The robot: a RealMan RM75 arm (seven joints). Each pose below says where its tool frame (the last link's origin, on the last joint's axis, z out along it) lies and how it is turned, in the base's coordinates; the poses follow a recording.
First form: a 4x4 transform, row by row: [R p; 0 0 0 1], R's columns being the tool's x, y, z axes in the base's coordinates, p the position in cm. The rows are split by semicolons.
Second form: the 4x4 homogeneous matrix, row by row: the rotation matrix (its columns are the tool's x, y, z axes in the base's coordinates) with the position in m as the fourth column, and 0 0 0 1 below. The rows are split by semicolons. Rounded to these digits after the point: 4 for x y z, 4 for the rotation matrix.
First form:
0.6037 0.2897 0.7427 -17.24; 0.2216 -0.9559 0.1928 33.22; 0.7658 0.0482 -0.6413 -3.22; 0 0 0 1
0.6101 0.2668 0.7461 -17.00; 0.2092 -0.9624 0.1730 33.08; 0.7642 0.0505 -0.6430 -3.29; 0 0 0 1
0.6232 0.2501 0.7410 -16.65; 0.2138 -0.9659 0.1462 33.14; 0.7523 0.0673 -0.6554 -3.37; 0 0 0 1
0.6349 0.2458 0.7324 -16.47; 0.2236 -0.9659 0.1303 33.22; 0.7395 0.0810 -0.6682 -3.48; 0 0 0 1
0.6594 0.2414 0.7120 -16.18; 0.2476 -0.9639 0.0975 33.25; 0.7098 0.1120 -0.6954 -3.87; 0 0 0 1
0.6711 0.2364 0.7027 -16.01; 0.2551 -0.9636 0.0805 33.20; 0.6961 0.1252 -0.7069 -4.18; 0 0 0 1
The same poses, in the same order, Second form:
0.6037 0.2897 0.7427 -0.1724; 0.2216 -0.9559 0.1928 0.3322; 0.7658 0.0482 -0.6413 -0.0322; 0 0 0 1
0.6101 0.2668 0.7461 -0.1700; 0.2092 -0.9624 0.1730 0.3308; 0.7642 0.0505 -0.6430 -0.0329; 0 0 0 1
0.6232 0.2501 0.7410 -0.1665; 0.2138 -0.9659 0.1462 0.3314; 0.7523 0.0673 -0.6554 -0.0337; 0 0 0 1
0.6349 0.2458 0.7324 -0.1647; 0.2236 -0.9659 0.1303 0.3322; 0.7395 0.0810 -0.6682 -0.0348; 0 0 0 1
0.6594 0.2414 0.7120 -0.1618; 0.2476 -0.9639 0.0975 0.3325; 0.7098 0.1120 -0.6954 -0.0387; 0 0 0 1
0.6711 0.2364 0.7027 -0.1601; 0.2551 -0.9636 0.0805 0.3320; 0.6961 0.1252 -0.7069 -0.0418; 0 0 0 1

